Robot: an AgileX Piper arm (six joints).
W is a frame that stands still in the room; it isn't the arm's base.
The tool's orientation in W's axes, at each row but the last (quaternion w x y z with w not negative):
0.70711, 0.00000, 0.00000, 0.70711
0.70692, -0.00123, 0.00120, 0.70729
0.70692, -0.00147, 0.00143, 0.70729
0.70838, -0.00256, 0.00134, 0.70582
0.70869, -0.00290, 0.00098, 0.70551
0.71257, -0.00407, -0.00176, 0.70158
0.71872, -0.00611, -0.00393, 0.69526
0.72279, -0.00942, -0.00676, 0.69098
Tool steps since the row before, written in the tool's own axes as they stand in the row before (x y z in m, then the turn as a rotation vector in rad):
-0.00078, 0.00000, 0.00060, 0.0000, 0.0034, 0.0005
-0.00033, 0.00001, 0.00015, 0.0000, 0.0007, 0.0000
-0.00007, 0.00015, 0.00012, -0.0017, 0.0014, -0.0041
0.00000, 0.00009, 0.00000, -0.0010, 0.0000, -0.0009
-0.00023, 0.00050, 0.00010, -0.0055, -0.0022, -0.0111
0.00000, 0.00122, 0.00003, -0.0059, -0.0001, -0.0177
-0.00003, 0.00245, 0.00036, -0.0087, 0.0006, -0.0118
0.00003, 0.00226, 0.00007, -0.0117, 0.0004, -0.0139
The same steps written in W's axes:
0.00000, -0.00078, 0.00060, -0.0034, 0.0000, 0.0005
-0.00001, -0.00033, 0.00015, -0.0007, 0.0000, 0.0000
-0.00015, -0.00007, 0.00012, -0.0014, -0.0017, -0.0041
-0.00009, 0.00000, 0.00000, 0.0000, -0.0010, -0.0009
-0.00050, -0.00023, 0.00010, 0.0022, -0.0056, -0.0111
-0.00122, 0.00002, 0.00002, 0.0002, -0.0060, -0.0177
-0.00245, 0.00005, 0.00033, -0.0007, -0.0087, -0.0118
-0.00226, 0.00013, 0.00002, -0.0006, -0.0117, -0.0139

